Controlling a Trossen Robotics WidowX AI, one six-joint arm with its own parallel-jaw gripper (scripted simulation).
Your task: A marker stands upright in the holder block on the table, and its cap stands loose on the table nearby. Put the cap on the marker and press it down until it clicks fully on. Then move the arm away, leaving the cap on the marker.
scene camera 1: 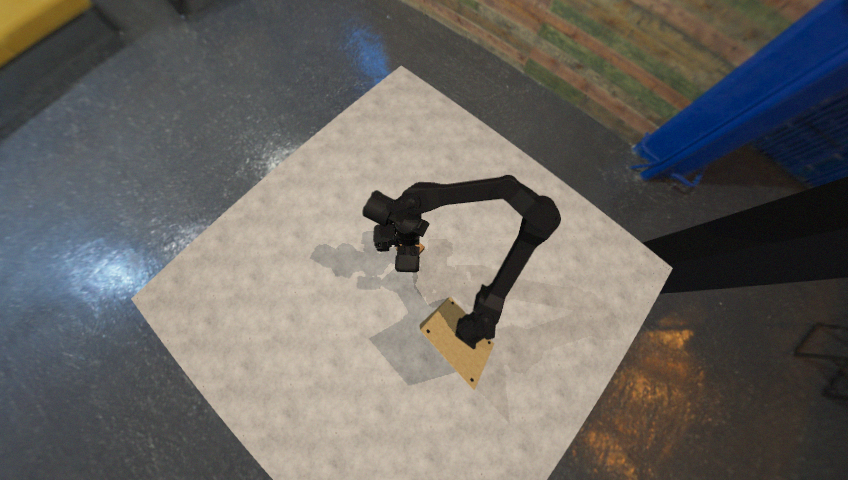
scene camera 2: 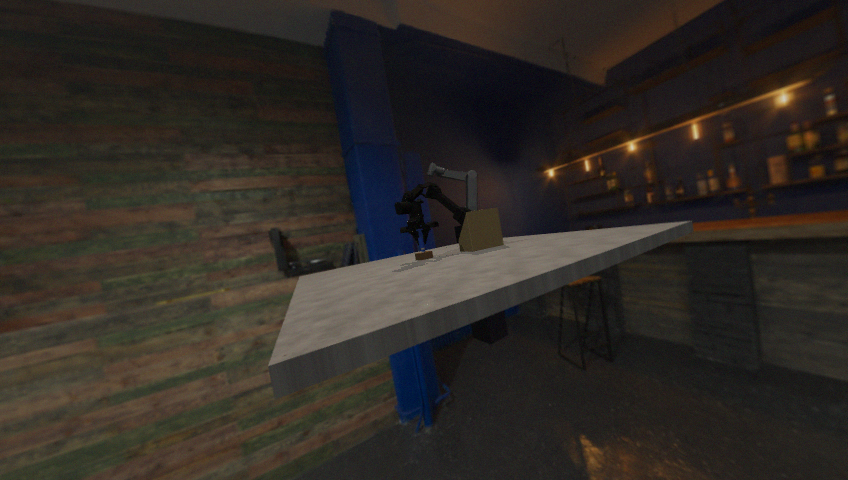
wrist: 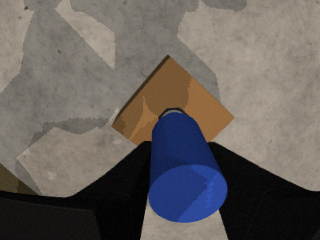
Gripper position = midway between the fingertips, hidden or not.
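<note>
Gripper [scene camera 1: 409, 244], visible also at [wrist: 178, 149], carrying a blue cap [wrist: 185, 185]. Scene camera 1 does not show the cap, hidden by the gripper. A holder corner [wrist: 171, 81] is visible too.
</note>
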